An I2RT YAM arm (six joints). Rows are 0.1 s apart.
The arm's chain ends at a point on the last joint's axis. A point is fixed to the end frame.
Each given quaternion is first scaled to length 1.
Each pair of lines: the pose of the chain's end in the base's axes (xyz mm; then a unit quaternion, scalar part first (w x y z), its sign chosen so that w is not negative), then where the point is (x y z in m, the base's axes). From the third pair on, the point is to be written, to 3 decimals.
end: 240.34 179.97 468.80 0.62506 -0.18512 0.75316 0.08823
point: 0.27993 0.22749 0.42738
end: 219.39 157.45 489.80 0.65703 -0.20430 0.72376 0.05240
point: 0.26361 0.20204 0.44983
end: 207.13 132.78 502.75 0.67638 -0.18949 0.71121 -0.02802
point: 0.259 0.168 0.463
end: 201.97 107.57 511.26 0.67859 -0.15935 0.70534 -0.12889
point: 0.261 0.129 0.471
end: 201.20 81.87 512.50 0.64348 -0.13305 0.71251 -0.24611
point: 0.262 0.085 0.470
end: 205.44 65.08 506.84 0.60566 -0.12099 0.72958 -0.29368
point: 0.264 0.059 0.461
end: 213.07 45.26 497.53 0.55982 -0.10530 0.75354 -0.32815
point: 0.267 0.033 0.448
